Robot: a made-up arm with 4 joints.
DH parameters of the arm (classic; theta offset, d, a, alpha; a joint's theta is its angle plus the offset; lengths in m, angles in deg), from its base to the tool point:
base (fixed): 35.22 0 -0.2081 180
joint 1: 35.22 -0.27 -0.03 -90
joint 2: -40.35 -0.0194 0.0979 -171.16
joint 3: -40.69 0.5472 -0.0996 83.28
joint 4: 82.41 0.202 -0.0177 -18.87
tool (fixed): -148.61 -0.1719 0 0
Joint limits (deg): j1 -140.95..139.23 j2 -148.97..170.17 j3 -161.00..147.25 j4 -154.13..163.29
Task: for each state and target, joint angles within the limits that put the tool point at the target. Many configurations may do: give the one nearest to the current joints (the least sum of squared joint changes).
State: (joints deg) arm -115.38 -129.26 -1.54 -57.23
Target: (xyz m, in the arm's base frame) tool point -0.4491 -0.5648 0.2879
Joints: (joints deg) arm -140.95 -147.45 -39.42 -64.67
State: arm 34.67 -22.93 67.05 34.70
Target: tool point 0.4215 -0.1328 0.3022
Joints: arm 78.83 -9.92 69.58 47.26
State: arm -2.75 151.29 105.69 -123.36
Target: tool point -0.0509 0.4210 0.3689
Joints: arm 38.36 126.35 107.02 -103.59
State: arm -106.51 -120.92 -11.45 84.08
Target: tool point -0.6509 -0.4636 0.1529
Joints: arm -122.42 -120.30 24.70 55.32
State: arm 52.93 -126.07 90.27 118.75
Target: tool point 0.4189 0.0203 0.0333
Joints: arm 82.37 -118.08 123.44 129.05
